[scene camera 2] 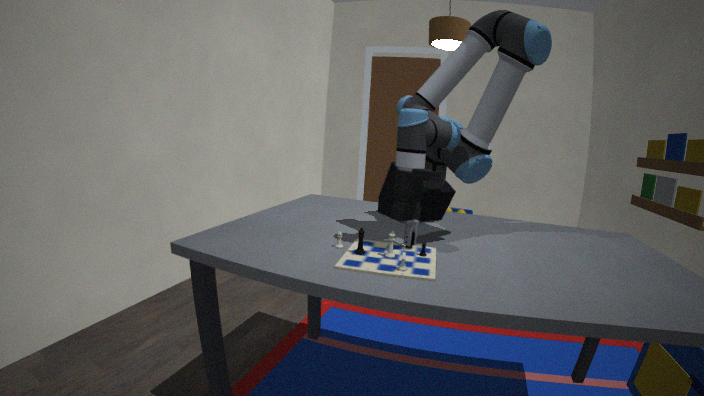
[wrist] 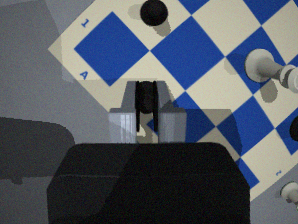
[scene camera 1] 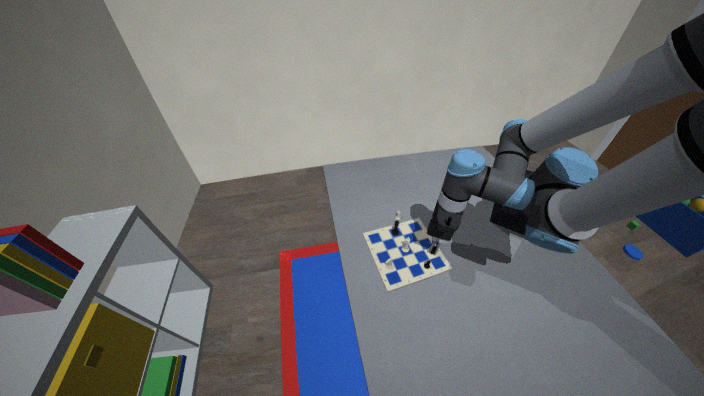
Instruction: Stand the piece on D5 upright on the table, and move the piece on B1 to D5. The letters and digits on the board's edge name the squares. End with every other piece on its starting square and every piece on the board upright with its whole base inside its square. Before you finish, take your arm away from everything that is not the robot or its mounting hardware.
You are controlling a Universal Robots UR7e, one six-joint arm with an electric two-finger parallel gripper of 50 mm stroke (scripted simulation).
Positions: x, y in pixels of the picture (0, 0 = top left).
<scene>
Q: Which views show the chessboard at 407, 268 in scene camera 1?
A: Scene camera 2, the wrist view and scene camera 1: all of them.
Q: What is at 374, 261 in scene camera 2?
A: A chessboard.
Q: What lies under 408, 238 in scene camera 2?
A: My gripper.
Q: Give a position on a chessboard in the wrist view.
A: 201, 58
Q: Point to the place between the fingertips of my gripper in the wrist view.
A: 146, 96
</scene>
